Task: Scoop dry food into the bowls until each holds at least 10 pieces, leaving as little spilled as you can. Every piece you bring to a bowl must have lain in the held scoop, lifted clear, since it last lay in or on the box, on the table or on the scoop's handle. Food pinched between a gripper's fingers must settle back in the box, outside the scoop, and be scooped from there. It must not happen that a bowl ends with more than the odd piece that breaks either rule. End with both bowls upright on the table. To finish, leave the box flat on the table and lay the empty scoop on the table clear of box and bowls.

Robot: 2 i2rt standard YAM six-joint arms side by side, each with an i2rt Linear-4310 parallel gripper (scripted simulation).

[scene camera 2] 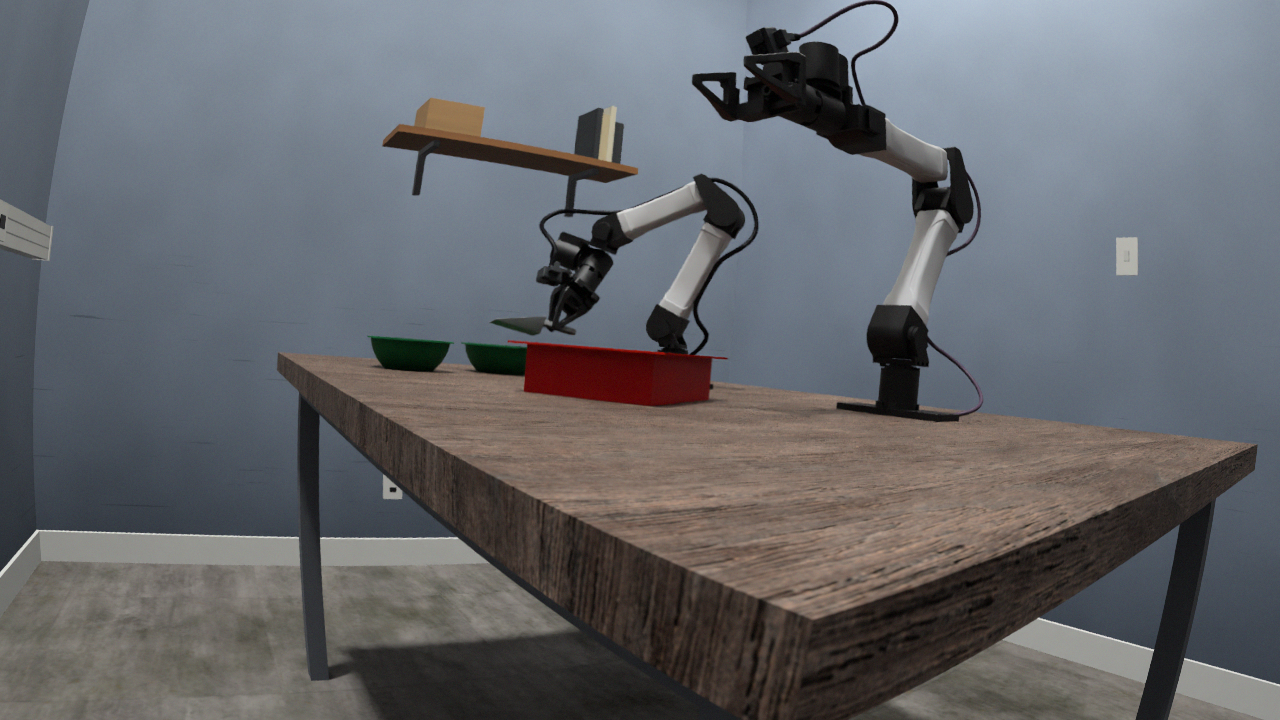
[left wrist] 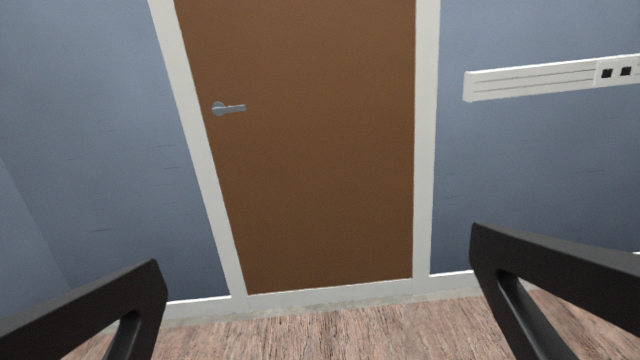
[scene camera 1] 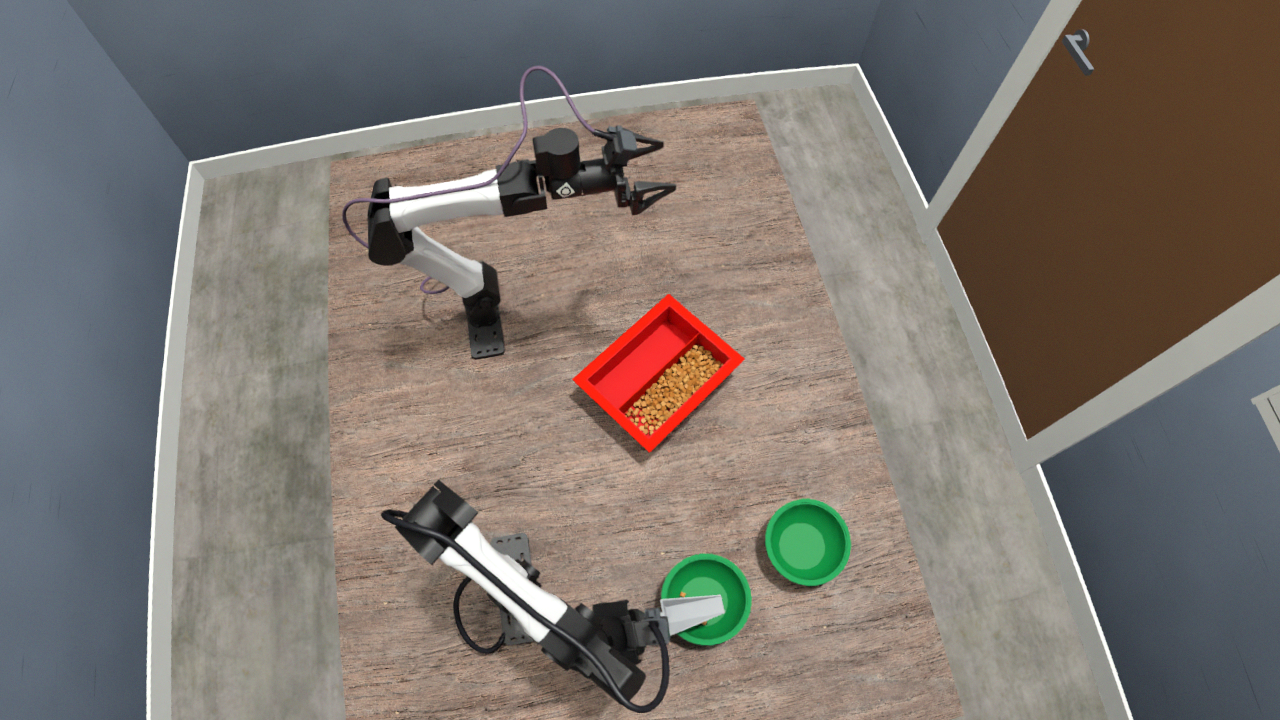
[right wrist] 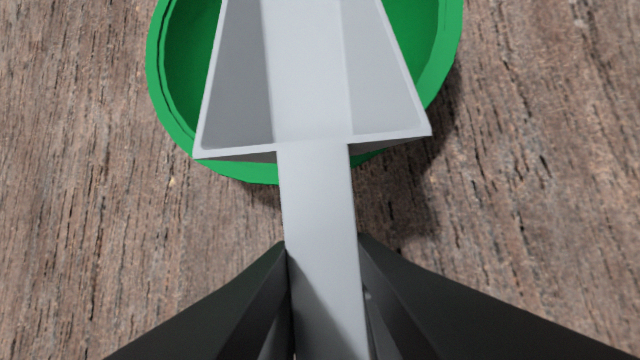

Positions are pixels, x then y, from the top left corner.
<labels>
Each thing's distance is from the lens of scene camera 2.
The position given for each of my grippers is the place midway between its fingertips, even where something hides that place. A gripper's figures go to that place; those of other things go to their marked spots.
my left gripper [scene camera 2: 717,70]: 87 cm
my right gripper [scene camera 2: 551,329]: 148 cm
red box [scene camera 2: 646,378]: 87 cm
</labels>
